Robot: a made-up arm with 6 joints. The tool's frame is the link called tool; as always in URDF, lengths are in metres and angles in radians. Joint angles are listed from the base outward. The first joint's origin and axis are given. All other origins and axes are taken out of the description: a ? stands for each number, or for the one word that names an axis. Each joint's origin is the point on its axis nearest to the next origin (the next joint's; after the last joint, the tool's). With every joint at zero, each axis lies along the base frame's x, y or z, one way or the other. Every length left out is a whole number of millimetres.
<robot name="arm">
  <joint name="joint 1" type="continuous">
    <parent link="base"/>
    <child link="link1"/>
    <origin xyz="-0.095 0 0.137" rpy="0 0 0"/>
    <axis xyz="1 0 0"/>
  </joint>
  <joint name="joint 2" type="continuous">
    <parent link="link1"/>
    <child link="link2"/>
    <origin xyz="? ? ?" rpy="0 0 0"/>
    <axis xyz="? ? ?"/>
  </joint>
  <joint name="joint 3" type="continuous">
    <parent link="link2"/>
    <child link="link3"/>
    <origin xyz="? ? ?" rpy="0 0 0"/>
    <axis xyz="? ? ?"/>
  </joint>
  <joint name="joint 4" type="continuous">
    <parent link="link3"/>
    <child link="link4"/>
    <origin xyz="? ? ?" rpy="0 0 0"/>
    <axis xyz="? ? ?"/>
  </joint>
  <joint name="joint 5" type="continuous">
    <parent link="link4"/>
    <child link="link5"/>
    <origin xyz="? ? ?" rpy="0 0 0"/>
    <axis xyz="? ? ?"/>
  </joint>
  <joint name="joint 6" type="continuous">
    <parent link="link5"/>
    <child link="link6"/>
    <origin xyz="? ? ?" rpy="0 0 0"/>
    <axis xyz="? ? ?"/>
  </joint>
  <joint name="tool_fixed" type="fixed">
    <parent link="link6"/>
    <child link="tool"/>
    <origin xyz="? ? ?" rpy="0 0 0"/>
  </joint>
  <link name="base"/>
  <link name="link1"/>
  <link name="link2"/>
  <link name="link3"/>
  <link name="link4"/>
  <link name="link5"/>
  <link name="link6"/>
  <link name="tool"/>
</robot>
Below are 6 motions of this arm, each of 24 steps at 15 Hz.
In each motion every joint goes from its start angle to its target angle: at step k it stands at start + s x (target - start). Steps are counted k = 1, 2, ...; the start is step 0. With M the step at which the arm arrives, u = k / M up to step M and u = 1 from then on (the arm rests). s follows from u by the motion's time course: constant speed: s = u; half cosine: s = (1 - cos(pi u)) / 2; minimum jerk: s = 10 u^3 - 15 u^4 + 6 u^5.
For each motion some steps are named. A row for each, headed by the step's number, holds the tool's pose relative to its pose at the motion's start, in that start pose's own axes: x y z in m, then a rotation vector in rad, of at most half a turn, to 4 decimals.
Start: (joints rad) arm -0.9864 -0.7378 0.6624 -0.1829 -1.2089 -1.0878
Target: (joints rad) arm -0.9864 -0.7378 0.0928 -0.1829 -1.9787 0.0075
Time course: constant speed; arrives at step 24
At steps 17, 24:
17: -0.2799 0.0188 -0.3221 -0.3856 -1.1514 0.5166
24: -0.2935 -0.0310 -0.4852 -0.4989 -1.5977 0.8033

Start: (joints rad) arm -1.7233 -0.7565 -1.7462 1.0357 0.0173 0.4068
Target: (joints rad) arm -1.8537 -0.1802 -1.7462 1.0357 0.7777 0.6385
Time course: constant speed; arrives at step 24
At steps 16, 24:
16: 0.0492 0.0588 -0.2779 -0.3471 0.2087 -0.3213
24: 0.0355 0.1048 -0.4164 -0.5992 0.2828 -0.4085

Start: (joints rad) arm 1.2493 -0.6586 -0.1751 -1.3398 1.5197 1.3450
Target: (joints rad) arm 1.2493 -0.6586 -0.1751 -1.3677 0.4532 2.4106
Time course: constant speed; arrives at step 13
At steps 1, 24:
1: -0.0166 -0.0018 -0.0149 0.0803 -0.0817 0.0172
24: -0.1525 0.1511 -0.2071 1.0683 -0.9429 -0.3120

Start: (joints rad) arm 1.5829 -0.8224 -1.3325 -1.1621 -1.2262 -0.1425
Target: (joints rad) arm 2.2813 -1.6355 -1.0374 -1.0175 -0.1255 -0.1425
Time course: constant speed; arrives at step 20
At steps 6, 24:
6: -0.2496 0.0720 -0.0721 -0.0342 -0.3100 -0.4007
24: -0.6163 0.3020 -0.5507 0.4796 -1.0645 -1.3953

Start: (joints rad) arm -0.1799 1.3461 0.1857 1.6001 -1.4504 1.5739
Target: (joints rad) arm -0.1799 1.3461 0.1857 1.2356 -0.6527 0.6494
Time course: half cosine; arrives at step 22
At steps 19, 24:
19: 0.1290 -0.1299 0.0226 -0.5747 1.0024 -0.6302
24: 0.1317 -0.1410 0.0197 -0.5911 1.0508 -0.6728

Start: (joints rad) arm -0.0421 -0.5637 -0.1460 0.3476 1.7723 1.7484
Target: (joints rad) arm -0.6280 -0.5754 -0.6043 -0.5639 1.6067 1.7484
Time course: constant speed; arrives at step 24
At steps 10, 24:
10: 0.0301 0.0550 0.0189 0.1393 -0.0527 0.2254
24: 0.0424 0.1105 0.0681 0.3639 -0.1234 0.5510

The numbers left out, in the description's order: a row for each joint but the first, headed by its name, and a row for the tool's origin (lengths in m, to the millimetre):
joint 2: xyz 0 0.148 0.02, axis 0 0 1
joint 3: xyz 0.052 -0.33 0, axis -1 0 0
joint 4: xyz 0 0.04 0.058, axis 0 -1 0
joint 5: xyz 0.096 0 0.382, axis 0 0 -1
joint 6: xyz 0.202 -0.083 0, axis 0 -1 0
tool: xyz -0.09 0 0.225

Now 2 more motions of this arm.
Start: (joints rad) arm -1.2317 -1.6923 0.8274 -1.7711 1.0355 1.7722
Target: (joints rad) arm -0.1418 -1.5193 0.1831 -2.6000 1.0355 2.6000
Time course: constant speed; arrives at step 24
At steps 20, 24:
20: -0.1729 0.0600 -0.0968 0.9019 -0.5293 1.3255
24: -0.1986 0.0373 -0.1237 1.1703 -0.5195 1.5550

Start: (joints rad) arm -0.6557 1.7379 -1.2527 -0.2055 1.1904 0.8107
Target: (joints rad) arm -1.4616 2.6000 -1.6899 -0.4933 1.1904 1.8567
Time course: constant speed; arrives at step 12
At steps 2, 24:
2: 0.0478 0.1093 -0.1413 -0.1469 0.0212 0.0887
24: -0.1358 0.1137 -0.9682 -0.4110 0.4019 0.5531

